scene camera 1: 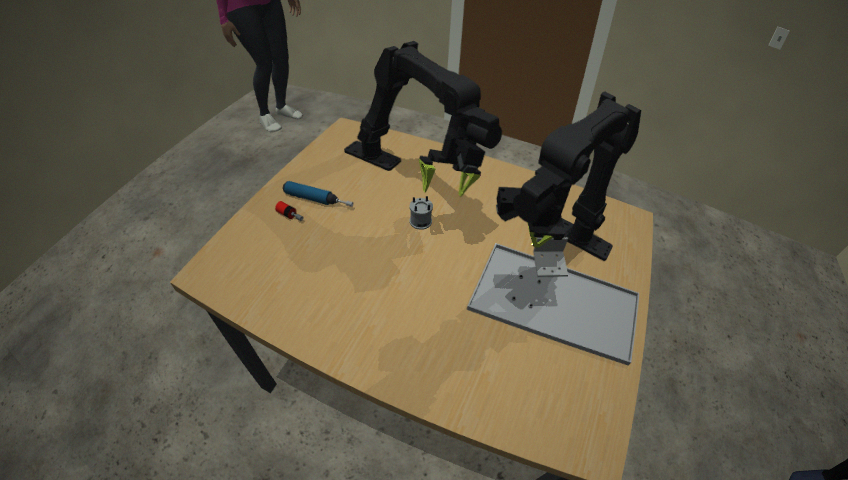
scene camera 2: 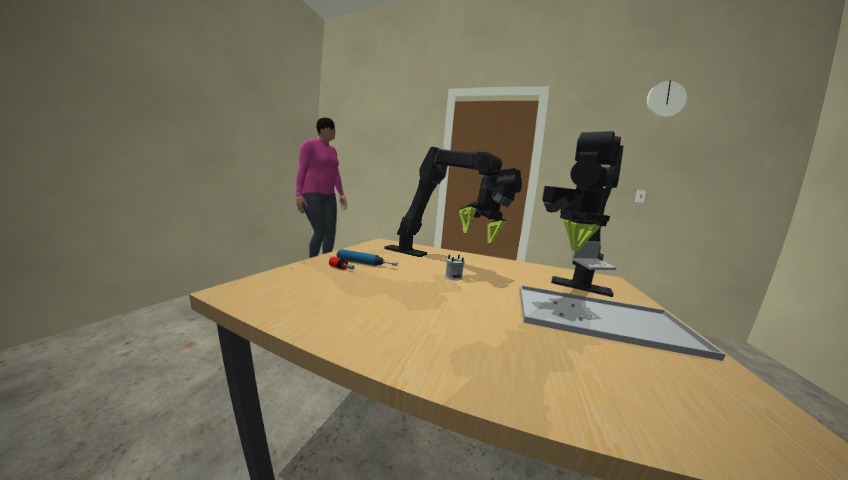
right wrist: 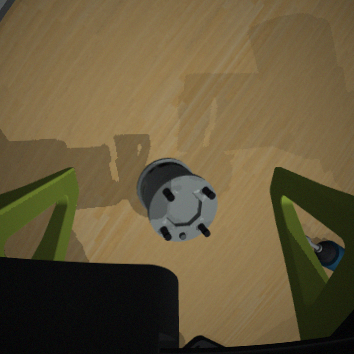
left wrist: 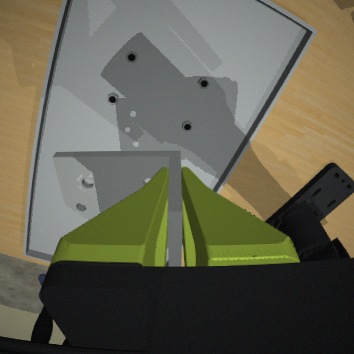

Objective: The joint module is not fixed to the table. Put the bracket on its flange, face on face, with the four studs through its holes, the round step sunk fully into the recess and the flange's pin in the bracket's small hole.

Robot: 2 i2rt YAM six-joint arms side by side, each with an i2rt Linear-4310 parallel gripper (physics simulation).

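Where they show: left gripper, fingertip midpoint: [scene camera 1: 535,245] [scene camera 2: 575,250] [left wrist: 174,178]; right gripper, fingertip midpoint: [scene camera 1: 442,193] [scene camera 2: 477,238] [right wrist: 173,178]; left arm's base, link origin: [scene camera 1: 579,238] [scene camera 2: 580,287] [left wrist: 292,217]; right arm's base, link origin: [scene camera 1: 372,156] [scene camera 2: 405,251].
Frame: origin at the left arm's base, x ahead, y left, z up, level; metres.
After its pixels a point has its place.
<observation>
The grey joint module [scene camera 1: 420,217] @(x 0.254, y -0.384, z 0.043 m) [scene camera 2: 454,269] @(x 0.256, y -0.389, z 0.036 m) [right wrist: 183,207] @(x 0.231, y -0.402, z 0.054 m) stands upright on the table, flange up, with four black studs, a central recess and a small pin [right wrist: 182,236] @(x 0.213, y -0.417, z 0.064 m) near the rim. My left gripper [scene camera 1: 539,241] @(x 0.270, y -0.060, z 0.168 m) [scene camera 2: 576,246] @(x 0.270, y -0.060, z 0.168 m) [left wrist: 174,178] @(x 0.270, y -0.060, z 0.168 m) is shut on one plate of the grey L-shaped bracket [scene camera 1: 550,263] @(x 0.279, y -0.013, z 0.148 m) [scene camera 2: 595,263] @(x 0.282, y -0.010, z 0.148 m) [left wrist: 125,170] @(x 0.286, y -0.038, z 0.148 m). It holds it above the tray, the other plate roughly level and lowermost, with holes showing. The fingers hide part of it. My right gripper [scene camera 1: 443,192] @(x 0.242, y -0.329, z 0.149 m) [scene camera 2: 477,237] @(x 0.242, y -0.329, z 0.149 m) [right wrist: 173,178] @(x 0.242, y -0.329, z 0.149 m) is open and empty, above and behind the module, apart from it.
The grey tray [scene camera 1: 601,309] @(x 0.200, y 0.148, z 0.004 m) [scene camera 2: 642,324] @(x 0.225, y 0.138, z 0.004 m) [left wrist: 250,30] @(x 0.231, y -0.144, z 0.004 m) lies at the right of the table, with several nuts [scene camera 1: 521,276] @(x 0.237, y -0.077, z 0.009 m) [left wrist: 131,57] @(x 0.307, y -0.060, z 0.009 m) in it. A blue tool [scene camera 1: 309,192] @(x 0.364, y -0.710, z 0.037 m) [scene camera 2: 358,256] @(x 0.371, y -0.715, z 0.030 m) [right wrist: 334,254] @(x 0.339, y -0.654, z 0.035 m) and a red tool [scene camera 1: 285,209] @(x 0.455, y -0.717, z 0.032 m) [scene camera 2: 338,262] @(x 0.460, y -0.713, z 0.026 m) lie left of the module in the scene views.
</observation>
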